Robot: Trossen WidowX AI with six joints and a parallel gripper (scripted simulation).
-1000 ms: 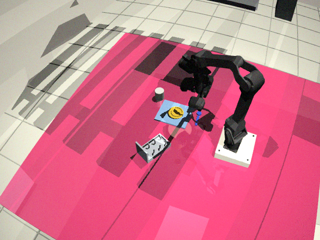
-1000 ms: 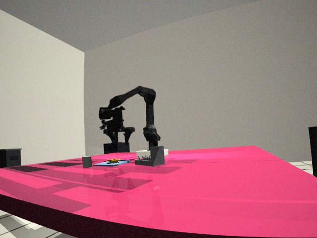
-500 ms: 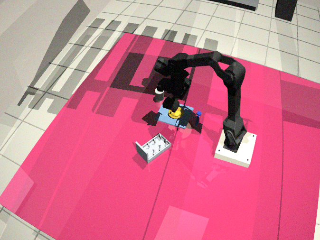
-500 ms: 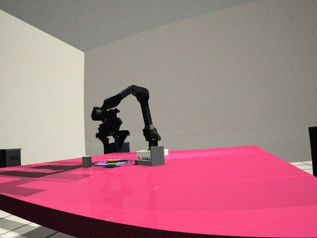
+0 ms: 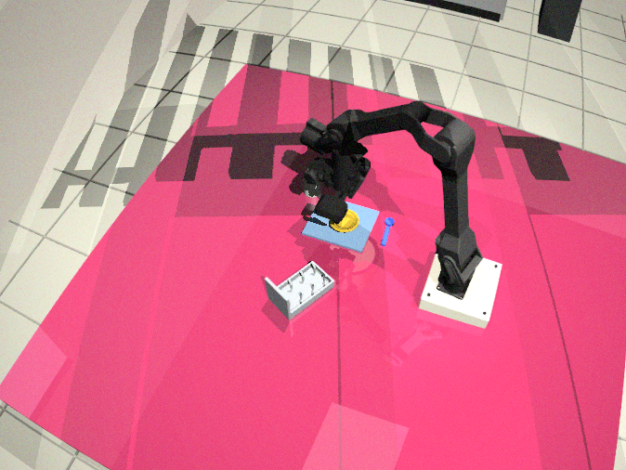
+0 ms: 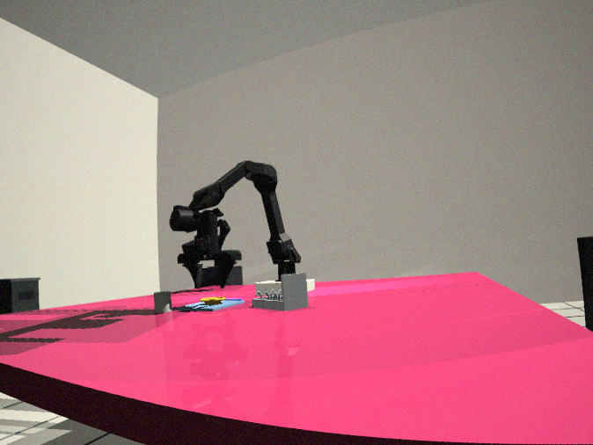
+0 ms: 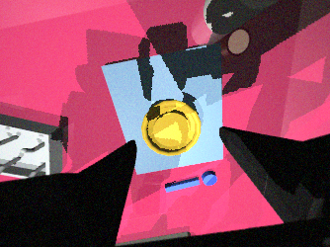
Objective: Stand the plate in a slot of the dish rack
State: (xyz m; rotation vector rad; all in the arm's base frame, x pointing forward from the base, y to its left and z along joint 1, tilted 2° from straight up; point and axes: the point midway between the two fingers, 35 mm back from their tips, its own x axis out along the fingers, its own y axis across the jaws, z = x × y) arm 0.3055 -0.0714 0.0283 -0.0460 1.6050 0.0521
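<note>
My gripper tip is 30 mm above the yellow plate. The rest, counted from my gripper tip: blue spoon (100 mm behind, 30 mm to the right, 40 mm below); then light blue mat (50 mm below); then white cup (120 mm ahead, 60 mm to the right, 20 mm below).
</note>
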